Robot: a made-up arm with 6 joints. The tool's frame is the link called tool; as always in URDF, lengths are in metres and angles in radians.
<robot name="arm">
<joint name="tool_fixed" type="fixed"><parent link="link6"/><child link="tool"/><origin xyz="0 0 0"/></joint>
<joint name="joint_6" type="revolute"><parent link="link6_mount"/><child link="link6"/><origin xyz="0 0 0.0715"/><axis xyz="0 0 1"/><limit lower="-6.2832" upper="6.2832"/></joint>
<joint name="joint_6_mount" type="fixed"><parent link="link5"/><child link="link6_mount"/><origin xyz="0 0 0.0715"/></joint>
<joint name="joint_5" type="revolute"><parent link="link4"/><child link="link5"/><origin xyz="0 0 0"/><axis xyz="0 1 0"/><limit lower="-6.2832" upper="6.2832"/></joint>
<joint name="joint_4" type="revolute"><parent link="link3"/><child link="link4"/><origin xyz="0 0 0.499"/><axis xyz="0 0 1"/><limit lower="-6.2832" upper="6.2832"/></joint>
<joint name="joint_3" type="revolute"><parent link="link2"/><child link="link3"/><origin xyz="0 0 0.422"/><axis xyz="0 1 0"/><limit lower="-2.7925" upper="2.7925"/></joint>
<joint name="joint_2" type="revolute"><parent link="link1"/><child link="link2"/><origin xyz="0 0.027 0"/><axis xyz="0 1 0"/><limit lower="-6.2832" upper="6.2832"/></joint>
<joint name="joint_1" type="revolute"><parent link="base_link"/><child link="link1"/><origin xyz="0 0 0.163"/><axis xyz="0 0 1"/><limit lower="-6.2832" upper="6.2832"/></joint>
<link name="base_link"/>
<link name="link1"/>
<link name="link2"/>
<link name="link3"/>
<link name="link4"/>
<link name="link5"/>
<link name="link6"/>
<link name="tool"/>
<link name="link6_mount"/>
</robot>
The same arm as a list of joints. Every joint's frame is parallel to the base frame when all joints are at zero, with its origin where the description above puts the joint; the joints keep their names.
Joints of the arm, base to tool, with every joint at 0 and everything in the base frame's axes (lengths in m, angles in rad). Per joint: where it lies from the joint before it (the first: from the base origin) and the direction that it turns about. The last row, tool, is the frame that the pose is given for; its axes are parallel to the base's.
joint_1: axis +z origin 0.0000 0.0000 0.1630
joint_2: axis +y origin 0.0000 0.0270 0.0000
joint_3: axis +y origin 0.0000 0.0000 0.4220
joint_4: axis +z origin 0.0000 0.0000 0.4990
joint_5: axis +y origin 0.0000 0.0000 0.0000
joint_6: axis +z origin 0.0000 0.0000 0.1430
tool: origin 0.0000 0.0000 0.0000
Joint limits (rad, base to tool): -6.2832..6.2832 -6.2832..6.2832 -2.7925..2.7925 -6.2832..6.2832 -6.2832..6.2832 -6.2832..6.2832

